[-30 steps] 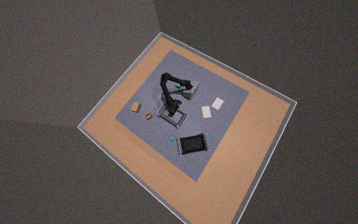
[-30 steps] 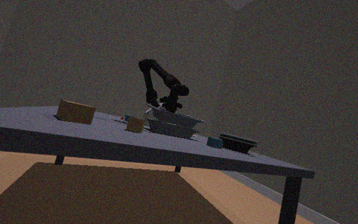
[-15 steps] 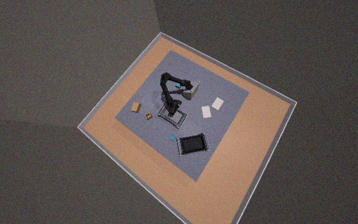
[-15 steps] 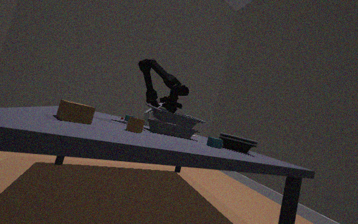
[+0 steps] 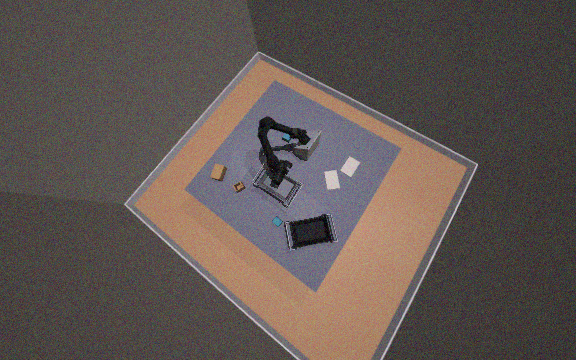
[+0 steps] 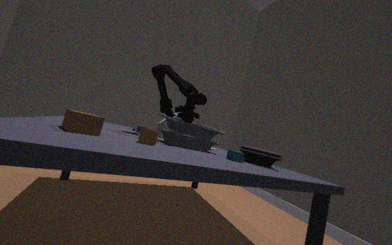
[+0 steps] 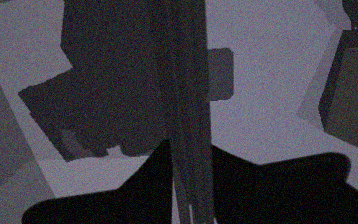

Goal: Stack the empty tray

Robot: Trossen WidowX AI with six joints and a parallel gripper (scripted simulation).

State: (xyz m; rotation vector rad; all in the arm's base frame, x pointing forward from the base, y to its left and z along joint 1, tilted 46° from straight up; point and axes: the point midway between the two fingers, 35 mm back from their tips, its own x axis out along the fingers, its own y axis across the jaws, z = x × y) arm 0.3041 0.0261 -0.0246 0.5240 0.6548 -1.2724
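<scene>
Now: the grey tray 8 cm ahead of my gripper tip, 2 cm above it and 1 cm to the left of it.
</scene>
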